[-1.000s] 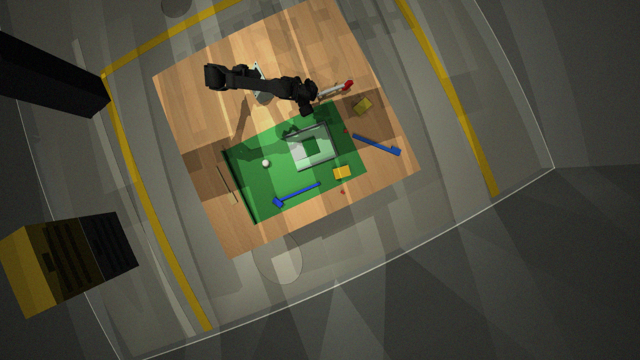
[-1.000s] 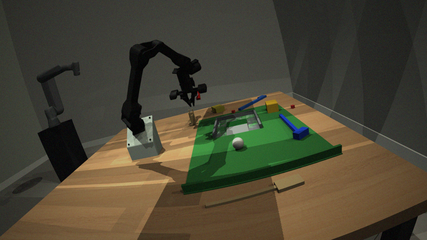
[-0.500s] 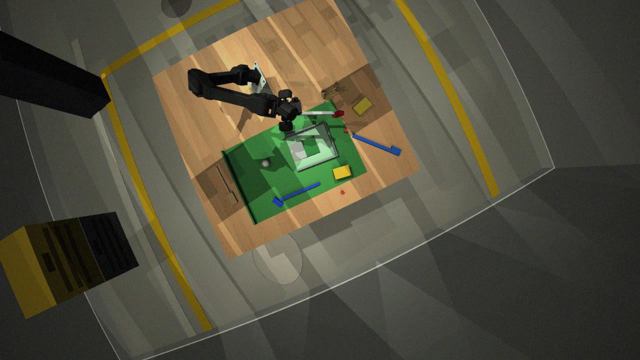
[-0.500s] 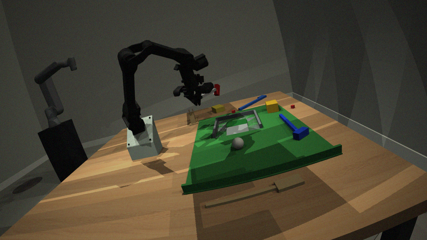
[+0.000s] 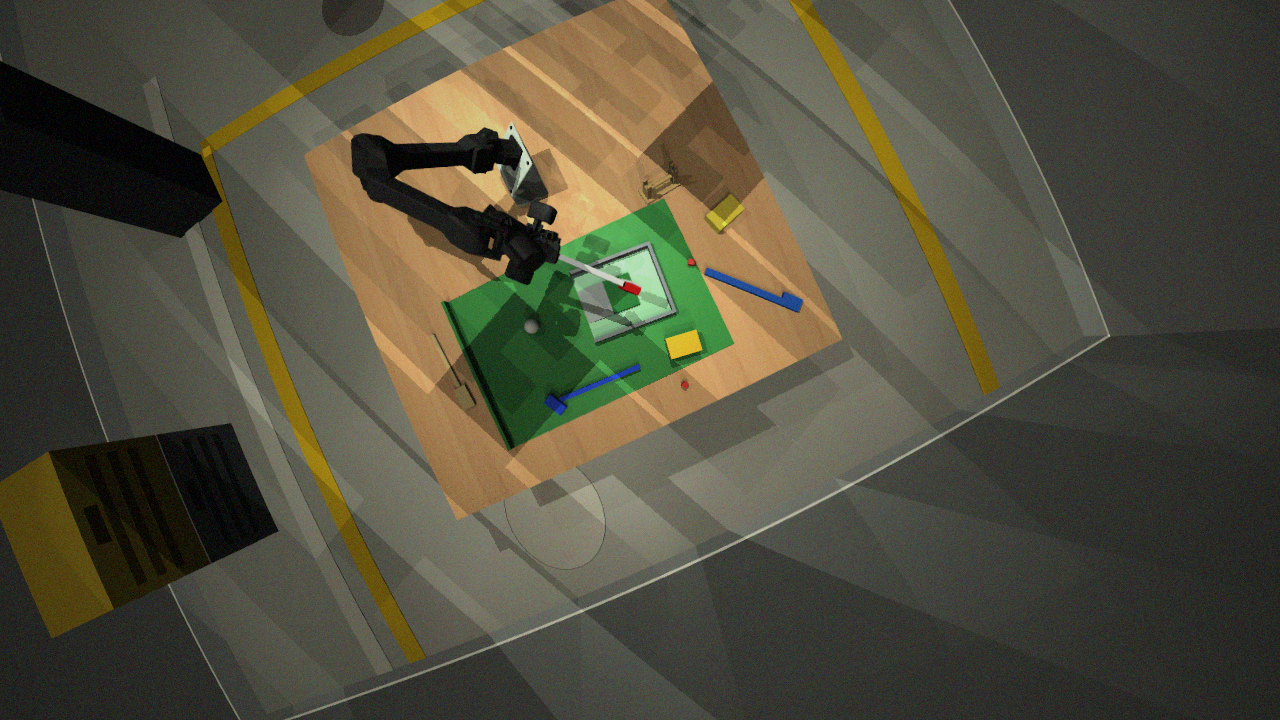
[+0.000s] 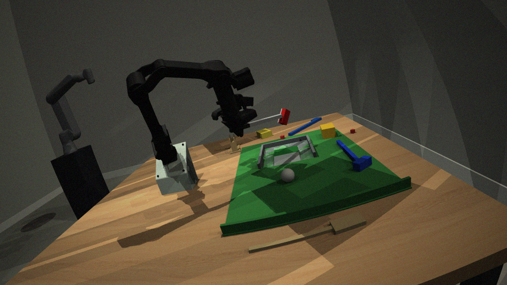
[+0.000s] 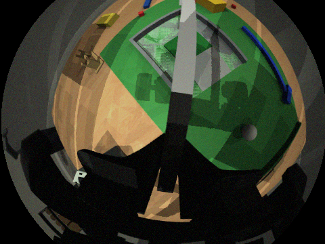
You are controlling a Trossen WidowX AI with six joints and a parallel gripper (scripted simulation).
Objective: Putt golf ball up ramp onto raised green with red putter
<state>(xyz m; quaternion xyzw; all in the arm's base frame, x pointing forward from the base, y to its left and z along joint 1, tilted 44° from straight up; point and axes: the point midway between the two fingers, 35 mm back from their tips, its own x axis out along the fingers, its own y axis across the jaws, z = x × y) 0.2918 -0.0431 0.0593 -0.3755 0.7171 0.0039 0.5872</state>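
Now: the red putter 10 cm ahead of my gripper tip, 7 cm to the left of it and 2 cm above it. The rest, counted from my gripper tip: white golf ball: 16 cm to the right, 12 cm below, 11 cm ahead; green mat: 18 cm ahead, 14 cm below, 2 cm to the right; small wooden stand: 38 cm to the left, 11 cm below, 4 cm behind.
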